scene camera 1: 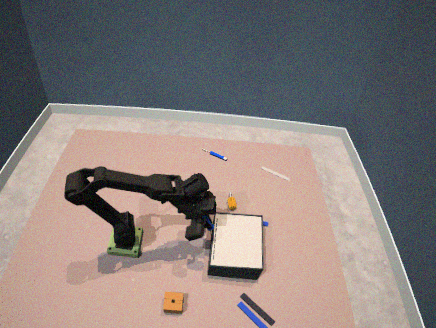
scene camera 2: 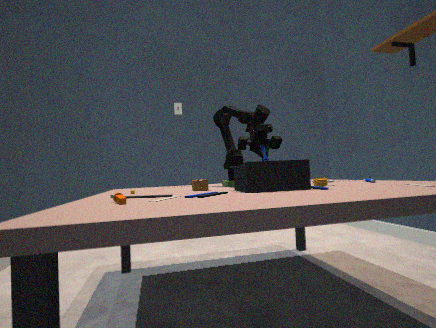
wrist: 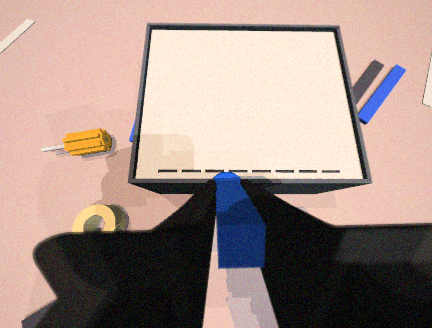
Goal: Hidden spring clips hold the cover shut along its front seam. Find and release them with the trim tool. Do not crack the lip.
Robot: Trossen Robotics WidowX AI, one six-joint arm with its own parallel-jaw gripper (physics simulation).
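Places are measured from the arm's base along level axes (x back, y left, z down), in centimetres.
Where they show: gripper, fingertip midpoint: (scene camera 1: 211, 225) (scene camera 2: 265, 157) (wrist: 227, 185); arm's base at its link origin: (scene camera 1: 125, 241).
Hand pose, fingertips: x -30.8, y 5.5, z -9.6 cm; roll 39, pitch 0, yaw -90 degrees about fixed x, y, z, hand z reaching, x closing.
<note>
Each offset is from my fingertips to the top centre of the thing. "pt": to the spot under its first point.
The box @(dx -9.9, dy -2.7, dz +2.5 cm) (scene camera 1: 235, 272) (scene camera 2: 275, 175) (wrist: 245, 26) is black, with a cream cover @(pt dx -9.9, dy -3.0, dz +3.6 cm) (scene camera 1: 237, 240) (wrist: 240, 100) lying flat inside its rim. A row of short dark slots @(pt dx -2.1, dy +0.7, dz +4.5 cm) (wrist: 215, 171) runs along the cover's front edge. My gripper (scene camera 1: 210, 226) (scene camera 2: 264, 148) (wrist: 227, 185) is shut on the blue trim tool @(dx +0.7, dy +0.0, dz -4.8 cm) (scene camera 2: 264, 154) (wrist: 241, 242), at the middle of the box's front side. In the wrist view the tool's rounded blue end overlaps the front rim beside the middle slots. Whether it touches the rim or cover cannot be told. No clips show.
A yellow screwdriver @(dx -8.2, dy +20.6, dz +9.4 cm) (scene camera 1: 232, 203) (scene camera 2: 320, 182) (wrist: 87, 142) and a tape roll @(dx +2.8, dy +15.2, dz +10.1 cm) (wrist: 102, 210) lie left of the box in the wrist view. Blue @(dx -17.6, dy -28.6, dz +12.0 cm) (scene camera 1: 252, 315) (wrist: 382, 94) and dark @(dx -18.7, dy -25.1, dz +12.1 cm) (scene camera 1: 257, 309) (wrist: 368, 80) strips lie right. An orange block @(dx +10.0, dy -25.9, dz +8.1 cm) (scene camera 1: 173, 302) (scene camera 2: 200, 185) sits on the table.
</note>
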